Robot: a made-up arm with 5 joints.
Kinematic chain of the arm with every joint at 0, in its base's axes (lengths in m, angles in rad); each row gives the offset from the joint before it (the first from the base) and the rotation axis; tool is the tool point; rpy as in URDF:
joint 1: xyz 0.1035 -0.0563 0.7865 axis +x
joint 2: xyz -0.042 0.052 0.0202 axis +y
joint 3: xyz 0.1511 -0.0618 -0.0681 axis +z
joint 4: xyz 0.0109 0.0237 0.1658 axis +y
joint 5: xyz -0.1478 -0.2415 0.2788 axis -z
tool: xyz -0.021 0.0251 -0.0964 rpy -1.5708 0 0
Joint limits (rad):
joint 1: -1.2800..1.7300
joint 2: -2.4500..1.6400
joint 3: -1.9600..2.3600
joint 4: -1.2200..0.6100
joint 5: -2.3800..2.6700
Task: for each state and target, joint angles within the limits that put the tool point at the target. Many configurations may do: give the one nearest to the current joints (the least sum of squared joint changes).
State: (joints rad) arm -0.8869 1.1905 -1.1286 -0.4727 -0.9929
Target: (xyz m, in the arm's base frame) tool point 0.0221 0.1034 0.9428
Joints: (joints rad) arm -0.7056 0.8607 -0.8282 -0.7748 -1.0333
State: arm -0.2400 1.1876 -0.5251 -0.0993 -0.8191
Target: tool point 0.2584 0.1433 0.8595
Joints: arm -0.6999 1.4013 -1.1786 -0.2862 -0.7697
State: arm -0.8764 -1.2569 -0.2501 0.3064 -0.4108
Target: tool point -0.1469 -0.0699 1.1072
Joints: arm -0.6821 -0.8024 0.0050 0.1394 -0.3787
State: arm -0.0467 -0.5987 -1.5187 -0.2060 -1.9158
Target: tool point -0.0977 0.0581 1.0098
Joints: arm 0.1987 -0.1639 -1.3952 -0.4091 -1.9212
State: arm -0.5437 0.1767 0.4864 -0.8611 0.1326
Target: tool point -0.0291 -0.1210 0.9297
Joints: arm -0.7059 0.3694 -0.2332 -1.2200 0.3432
